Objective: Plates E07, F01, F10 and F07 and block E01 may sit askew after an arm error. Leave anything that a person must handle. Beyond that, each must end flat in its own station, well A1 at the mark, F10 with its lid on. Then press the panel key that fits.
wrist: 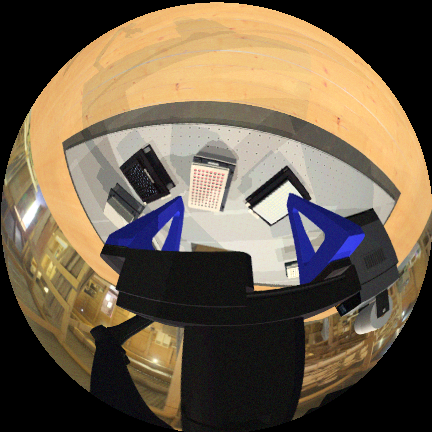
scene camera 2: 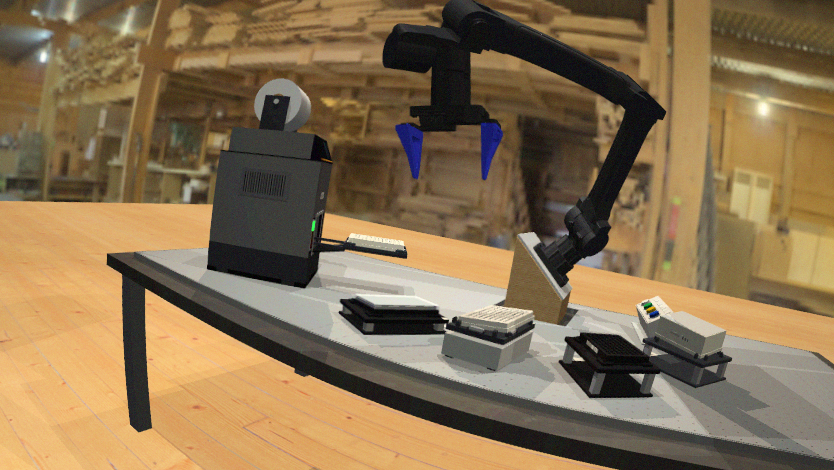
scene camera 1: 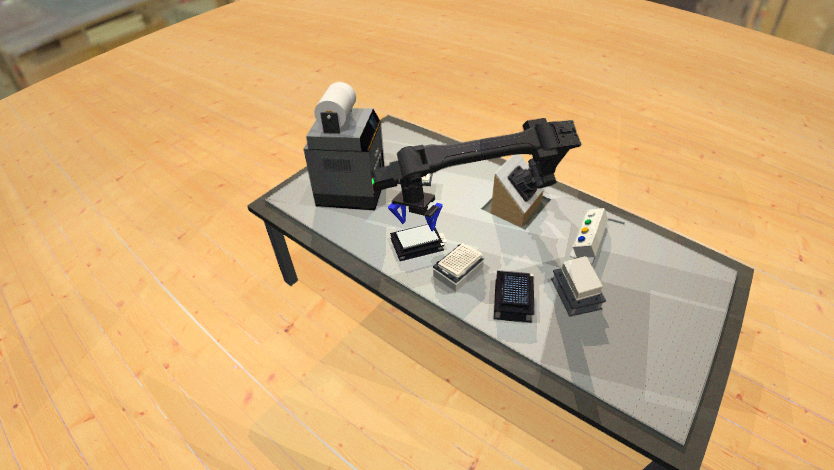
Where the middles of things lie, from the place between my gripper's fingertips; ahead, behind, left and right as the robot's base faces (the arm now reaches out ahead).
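The white plate with red wells [scene camera 2: 503, 319] is 20 cm lower than my hand, 12 cm behind it and 8 cm to the left of it. There's a dark plate with blue wells [scene camera 2: 610, 348] as well, and that's 21 cm below my hand, 12 cm behind it and 28 cm to the left of it.
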